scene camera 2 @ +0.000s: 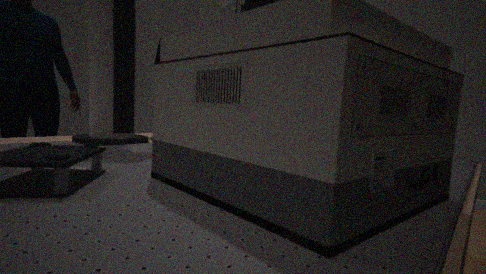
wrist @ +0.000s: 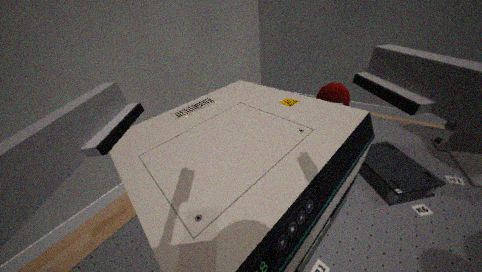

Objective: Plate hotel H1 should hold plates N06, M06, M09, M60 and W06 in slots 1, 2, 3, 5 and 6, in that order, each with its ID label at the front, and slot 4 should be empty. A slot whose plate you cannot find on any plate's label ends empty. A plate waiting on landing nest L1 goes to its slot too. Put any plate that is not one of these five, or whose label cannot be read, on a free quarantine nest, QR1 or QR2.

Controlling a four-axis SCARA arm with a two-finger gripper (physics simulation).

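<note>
A large pale instrument is there for me to see, and so is my gripper.
</note>
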